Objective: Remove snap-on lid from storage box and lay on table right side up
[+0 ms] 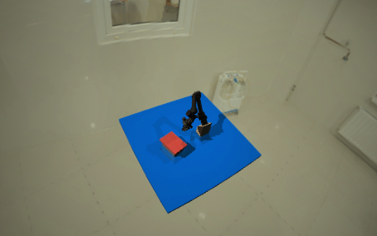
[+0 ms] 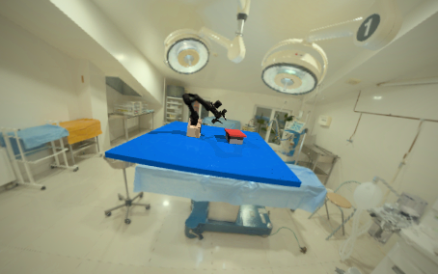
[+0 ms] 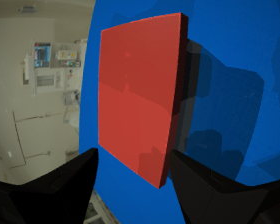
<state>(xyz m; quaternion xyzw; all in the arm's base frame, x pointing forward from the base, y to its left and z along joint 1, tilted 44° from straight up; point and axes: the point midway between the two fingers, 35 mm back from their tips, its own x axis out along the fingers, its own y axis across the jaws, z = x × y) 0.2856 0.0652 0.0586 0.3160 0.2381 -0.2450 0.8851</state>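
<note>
Now: gripper tip 120 mm short of the lid, 30 mm to the right of it and 100 mm above it. From my gripper tip the other things lie so: storage box: 120 mm ahead, 30 mm to the left, 150 mm below.
</note>
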